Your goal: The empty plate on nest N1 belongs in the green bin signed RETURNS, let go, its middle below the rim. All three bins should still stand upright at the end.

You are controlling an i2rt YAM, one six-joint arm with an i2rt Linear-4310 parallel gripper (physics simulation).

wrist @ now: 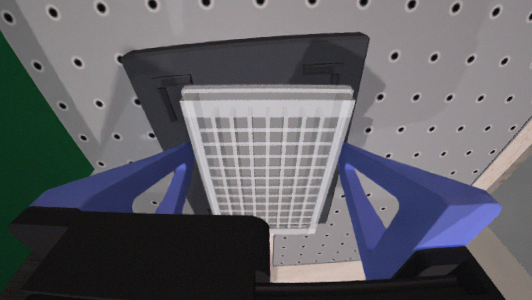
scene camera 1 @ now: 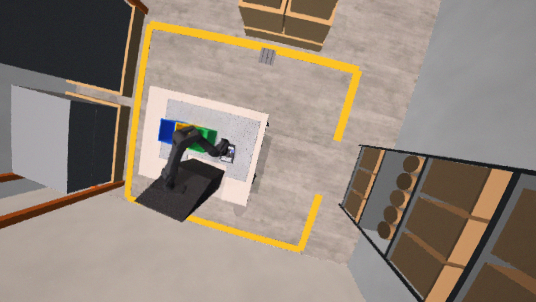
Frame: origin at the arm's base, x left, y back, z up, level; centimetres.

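Where they show: gripper, between the fingertips: point(wrist: 265, 150) point(scene camera 1: 228, 151); arm's base, origin of its link: point(scene camera 1: 169, 187).
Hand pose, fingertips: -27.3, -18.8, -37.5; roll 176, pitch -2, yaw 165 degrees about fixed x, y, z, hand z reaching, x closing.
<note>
Each offset is from my fingertips to the top centre of the thing, as dx, dy, dz. Level surfaces: height alone.
The clear, gridded empty plate @[+0.5, +1.9, +1.5] point(wrist: 267, 165) lies on the dark nest @[+1.0, +1.6, +0.1] point(wrist: 240, 65) in the middle of the wrist view; no N1 sign is readable. My gripper point(scene camera 1: 229, 150) point(wrist: 265, 150) is open, with one blue fingertip beside each long side of the plate, close to its edges. Whether the tips touch it I cannot tell. The green bin @[+17.4, -10.8, +16.6] point(scene camera 1: 208, 136) point(wrist: 30, 150) stands left of the nest; its sign is not readable. The blue bin @[+42.5, -17.6, +16.6] point(scene camera 1: 166, 131) and the yellow bin @[+29.9, -14.2, +16.6] point(scene camera 1: 182, 124) stand in a row with it, upright, partly hidden by the arm.
The perforated board @[dz -1.4] point(scene camera 1: 235, 125) point(wrist: 425, 80) lies on the pale table @[dz -2.7] point(scene camera 1: 155, 107). The arm stands on a dark pedestal point(scene camera 1: 185, 200) at the table's near side. A shelf rack with boxes stands far off on the right.
</note>
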